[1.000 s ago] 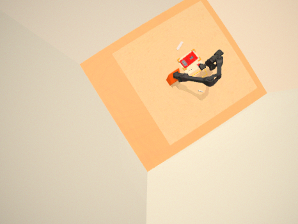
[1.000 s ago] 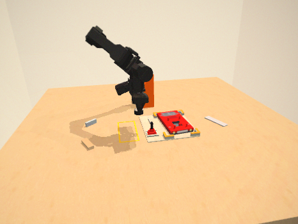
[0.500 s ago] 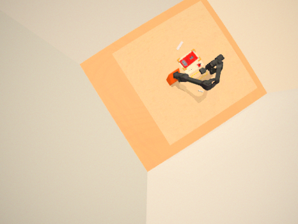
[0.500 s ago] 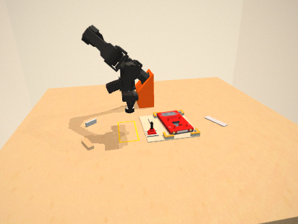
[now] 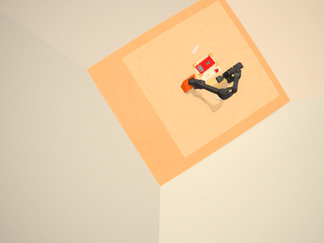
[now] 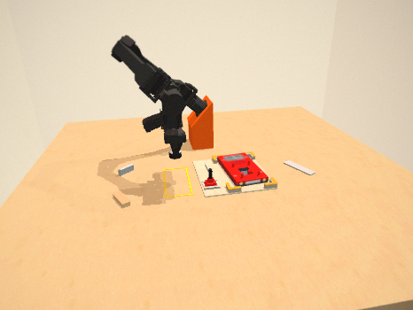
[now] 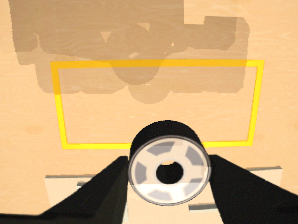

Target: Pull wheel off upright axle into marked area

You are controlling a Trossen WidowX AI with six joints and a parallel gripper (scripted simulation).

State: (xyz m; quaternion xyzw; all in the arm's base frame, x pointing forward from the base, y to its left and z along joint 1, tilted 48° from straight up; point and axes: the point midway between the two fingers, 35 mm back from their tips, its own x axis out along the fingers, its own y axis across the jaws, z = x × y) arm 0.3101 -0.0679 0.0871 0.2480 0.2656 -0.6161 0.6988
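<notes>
Right now my gripper tip is 110 mm to the right of the black axle, 60 mm above it and 50 mm short of it. Also, from my gripper tip: black wheel (right at my gripper tip); tan block (160 mm to the right, 100 mm ahead, 90 mm below).
</notes>
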